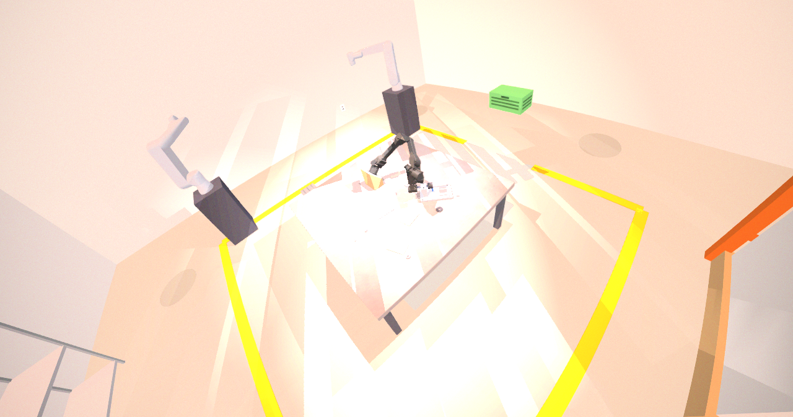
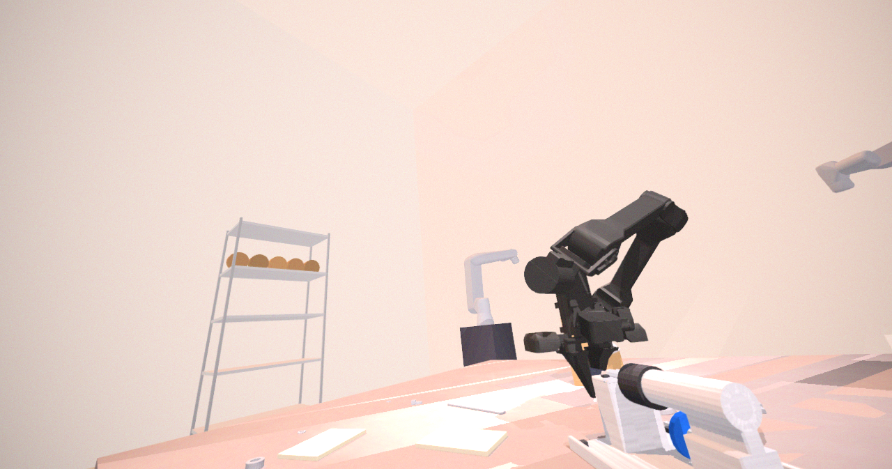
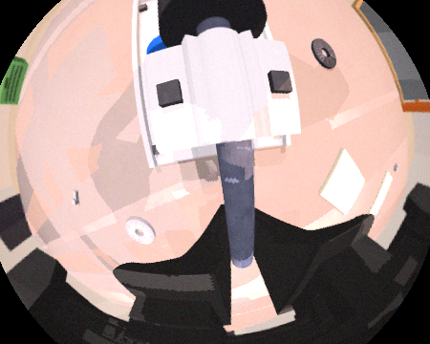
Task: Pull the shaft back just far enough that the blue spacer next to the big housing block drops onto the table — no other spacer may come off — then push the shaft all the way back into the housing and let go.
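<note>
Right now the grey-blue shaft is 4 cm to the left of my gripper tip, 4 cm ahead of it and 3 cm above it. Also, from my gripper tip: black collar 8 cm to the left, 8 cm ahead, 3 cm above; black sleeve 8 cm to the left, 8 cm ahead, 3 cm above; blue spacer 11 cm to the left, 8 cm ahead, 2 cm below.
</note>
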